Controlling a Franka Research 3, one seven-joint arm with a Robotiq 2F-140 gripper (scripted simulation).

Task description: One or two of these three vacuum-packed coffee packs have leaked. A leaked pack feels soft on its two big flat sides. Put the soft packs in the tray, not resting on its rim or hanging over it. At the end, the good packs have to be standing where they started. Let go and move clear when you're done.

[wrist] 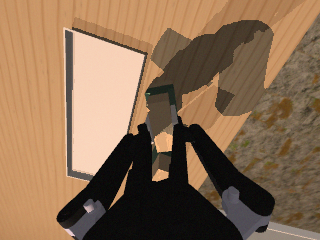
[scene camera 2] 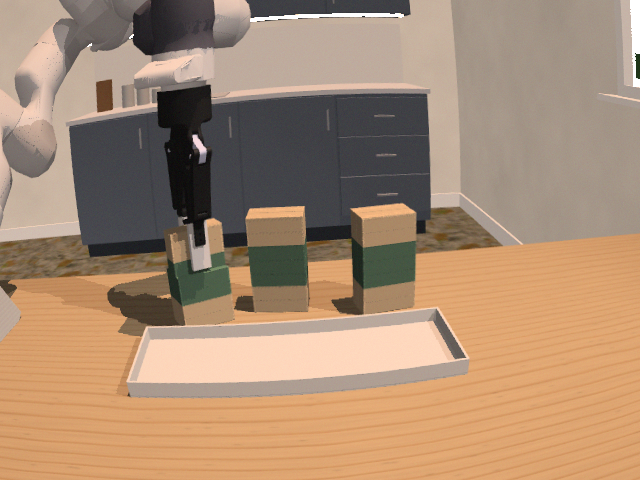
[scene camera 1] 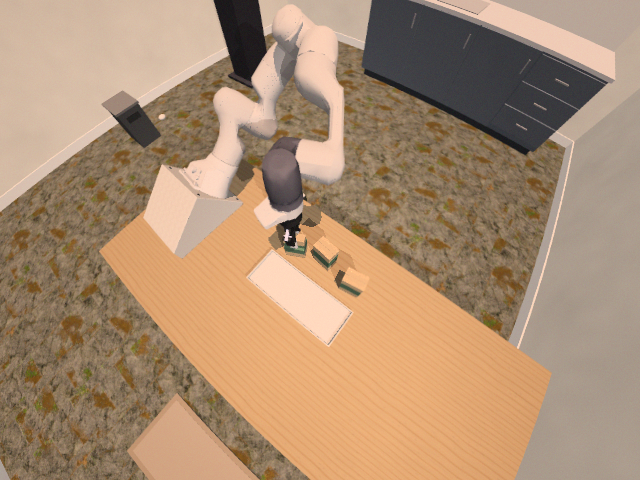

Labels:
white tray: wrist 101, 80; scene camera 2; scene camera 1
same spot on white tray: (scene camera 2: 212, 359) = (scene camera 1: 280, 276)

